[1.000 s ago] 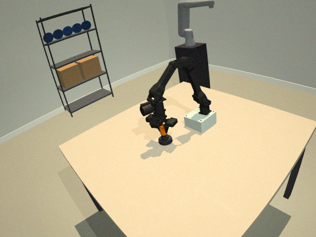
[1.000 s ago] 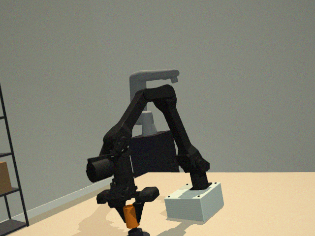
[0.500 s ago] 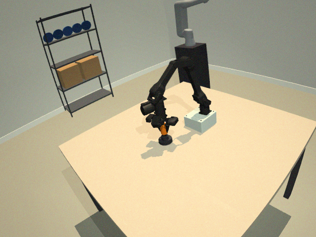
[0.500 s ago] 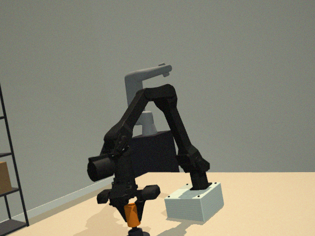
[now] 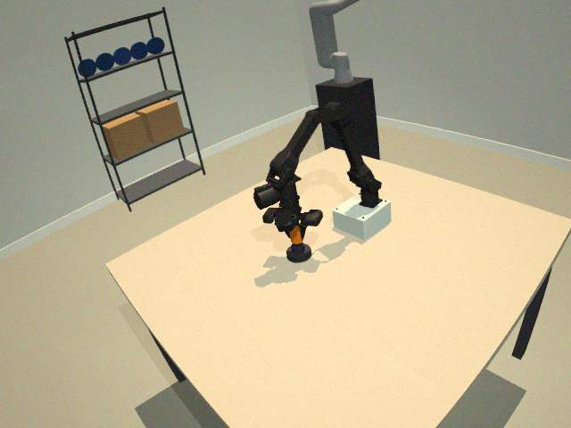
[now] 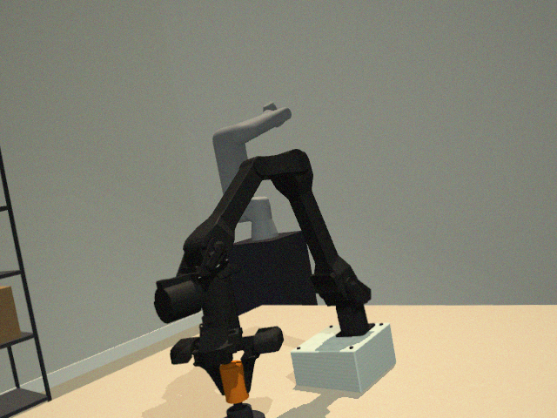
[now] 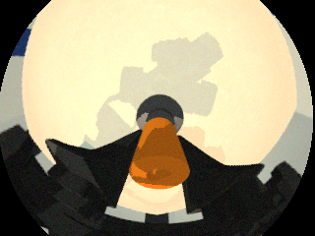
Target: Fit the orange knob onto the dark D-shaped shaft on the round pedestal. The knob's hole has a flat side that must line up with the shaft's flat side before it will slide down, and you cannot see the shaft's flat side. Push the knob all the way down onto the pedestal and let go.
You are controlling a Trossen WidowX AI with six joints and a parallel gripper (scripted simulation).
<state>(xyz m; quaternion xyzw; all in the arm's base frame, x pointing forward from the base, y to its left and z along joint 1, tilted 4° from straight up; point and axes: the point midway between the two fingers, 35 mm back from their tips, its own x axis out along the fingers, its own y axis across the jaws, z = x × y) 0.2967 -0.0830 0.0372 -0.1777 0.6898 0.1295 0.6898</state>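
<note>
My gripper tip is now 20 mm below the orange knob. Round my gripper tip: dark round pedestal 40 mm below.
</note>
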